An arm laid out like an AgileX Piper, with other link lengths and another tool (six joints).
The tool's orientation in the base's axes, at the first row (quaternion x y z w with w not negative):
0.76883, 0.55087, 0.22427, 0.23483
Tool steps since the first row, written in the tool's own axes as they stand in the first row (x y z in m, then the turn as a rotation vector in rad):
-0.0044, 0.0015, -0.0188, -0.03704, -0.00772, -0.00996
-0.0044, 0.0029, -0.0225, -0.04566, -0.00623, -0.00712
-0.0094, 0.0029, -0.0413, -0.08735, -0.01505, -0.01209
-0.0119, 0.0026, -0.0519, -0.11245, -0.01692, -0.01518
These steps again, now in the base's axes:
-0.0115, -0.0025, 0.0154, -0.02257, -0.03196, -0.00003
-0.0127, -0.0024, 0.0191, -0.02227, -0.04091, -0.00210
-0.0255, -0.0051, 0.0335, -0.04401, -0.07756, -0.00714
-0.0329, -0.0062, 0.0415, -0.05460, -0.10058, -0.00800

